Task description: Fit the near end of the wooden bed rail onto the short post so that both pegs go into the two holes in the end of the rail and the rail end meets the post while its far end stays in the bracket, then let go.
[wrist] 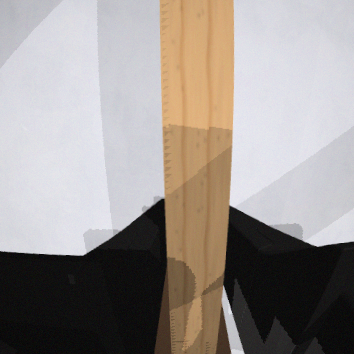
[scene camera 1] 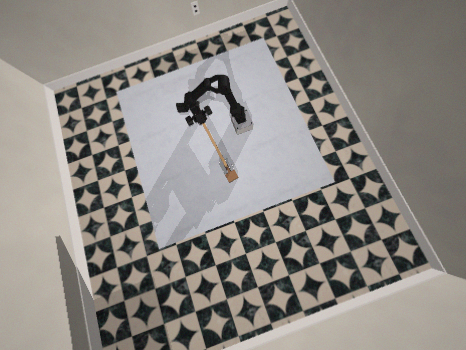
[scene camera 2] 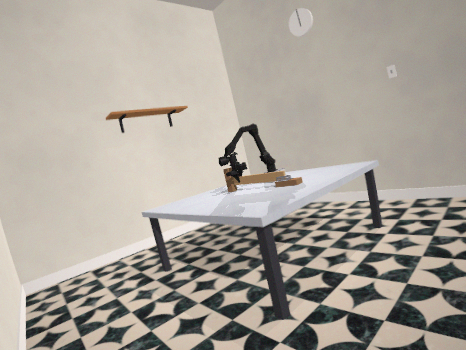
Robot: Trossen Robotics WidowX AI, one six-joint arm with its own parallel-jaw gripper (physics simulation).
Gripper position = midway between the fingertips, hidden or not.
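Labels:
My gripper [wrist: 187, 206] is holding a wooden bed rail [wrist: 196, 51].

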